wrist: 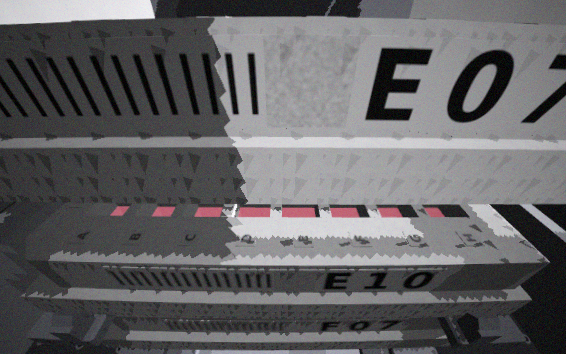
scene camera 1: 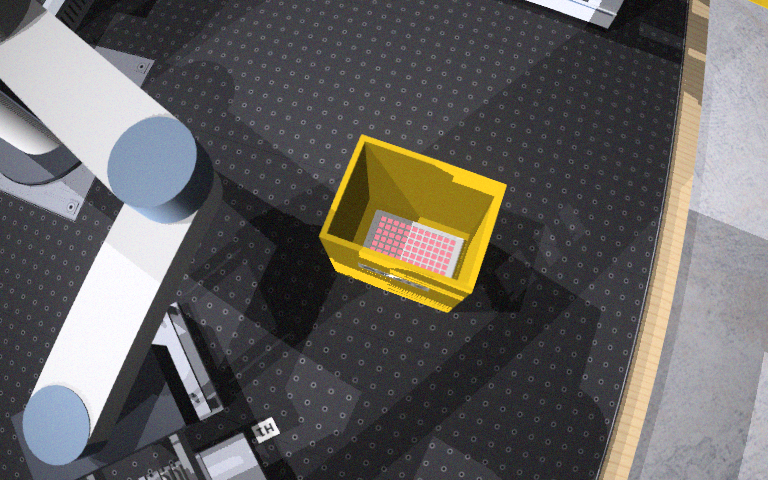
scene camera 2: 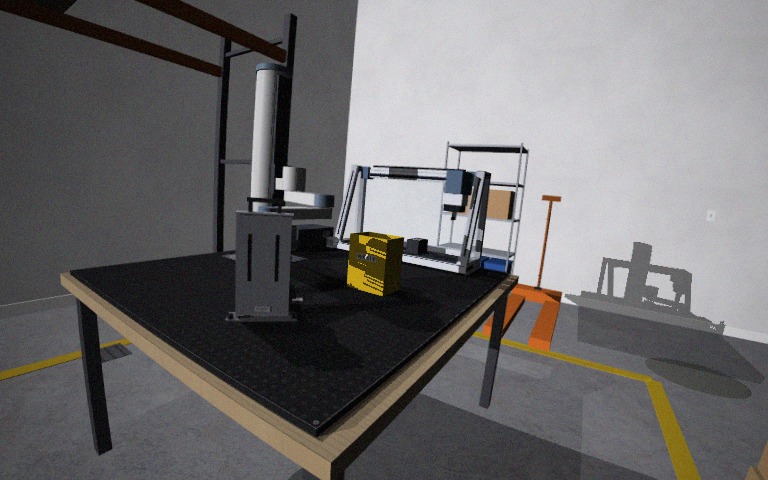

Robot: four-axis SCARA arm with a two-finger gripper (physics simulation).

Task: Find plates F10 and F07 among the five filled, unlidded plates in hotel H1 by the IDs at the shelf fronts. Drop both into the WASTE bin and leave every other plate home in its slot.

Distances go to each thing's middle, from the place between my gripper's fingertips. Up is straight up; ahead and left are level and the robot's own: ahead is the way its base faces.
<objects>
My gripper is now 2 cm to the right of the plate e10 [wrist: 252, 261], 2 cm past it and 1 cm below it. The rest, counted from my hand: plate F10 [scene camera 1: 420, 245]: 42 cm to the left, 16 cm below, 11 cm ahead; then plate e07 [wrist: 330, 110]: 3 cm above, 2 cm to the left, 2 cm behind.
</objects>
